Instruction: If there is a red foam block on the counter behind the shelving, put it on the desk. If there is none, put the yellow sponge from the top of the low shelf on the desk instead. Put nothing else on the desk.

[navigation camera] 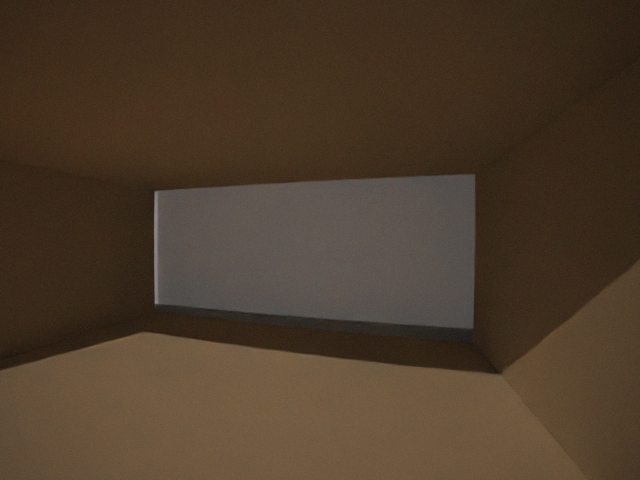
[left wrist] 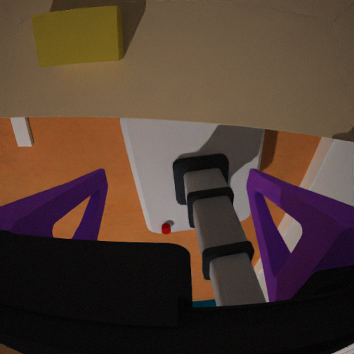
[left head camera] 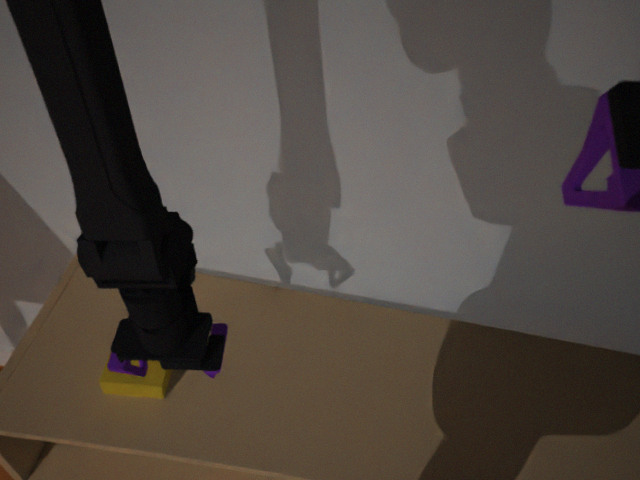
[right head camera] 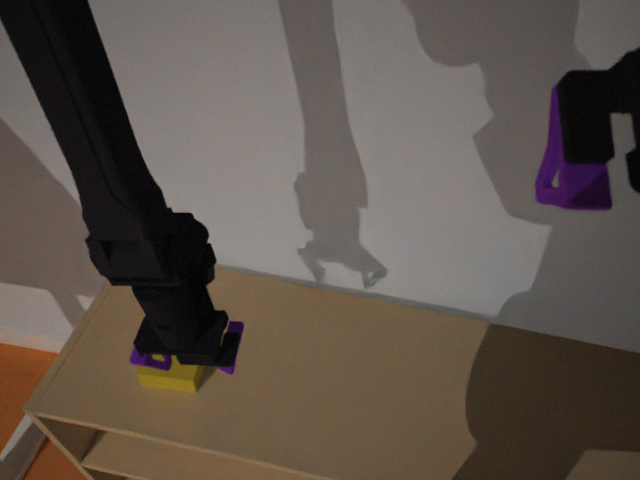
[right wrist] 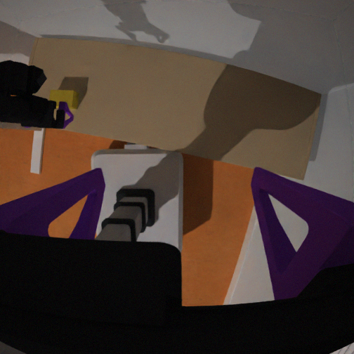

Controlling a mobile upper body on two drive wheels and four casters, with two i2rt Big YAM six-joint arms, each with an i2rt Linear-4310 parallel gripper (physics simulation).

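Frame: origin at the left arm's base, x ahead, y left, z up, level; centimetres.
Seen in the pictures: left gripper, fingertip midpoint: (left head camera: pixel 179 372) (right head camera: pixel 201 368); right gripper, fingertip midpoint: (left head camera: pixel 633 197) (right head camera: pixel 617 193).
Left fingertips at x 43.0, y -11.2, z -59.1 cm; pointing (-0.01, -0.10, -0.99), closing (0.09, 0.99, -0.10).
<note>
A point is followed by its place in that frame.
The yellow sponge (left head camera: pixel 133 385) {x 49.5, y -2.1, z -76.0 cm} (right head camera: pixel 168 380) {x 49.5, y -2.1, z -76.6 cm} (left wrist: pixel 77 37) (right wrist: pixel 64 96) lies flat on the wooden low shelf (left head camera: pixel 310 387) {x 50.4, y -32.4, z -80.0 cm} (right head camera: pixel 336 387) {x 50.4, y -31.9, z -80.0 cm} (left wrist: pixel 225 65) (right wrist: pixel 150 90), near its left end. My left gripper (left head camera: pixel 170 370) {x 43.0, y -11.2, z -59.1 cm} (right head camera: pixel 190 365) {x 43.0, y -11.2, z -59.1 cm} (left wrist: pixel 176 176) is open and empty. In the head views it partly covers the sponge. In the left wrist view the sponge lies at the upper left, beyond the fingertips and not between them. My right gripper (right wrist: pixel 177 175) is open and empty, well to the right of the sponge. The red foam block, the counter and the desk do not show.
A pale wall (left head camera: pixel 387 180) {x 73.0, y -43.3, z -48.4 cm} (right head camera: pixel 413 206) {x 72.8, y -44.3, z -54.6 cm} stands behind the shelf. My white base (left wrist: pixel 155 165) (right wrist: pixel 170 175), with a grey column (left wrist: pixel 220 225) and a small red knob (left wrist: pixel 166 228), stands at the shelf's front. The navigation view looks into a wooden shelf compartment (navigation camera: pixel 310 413) {x 53.8, y -21.4, z -133.1 cm}.
</note>
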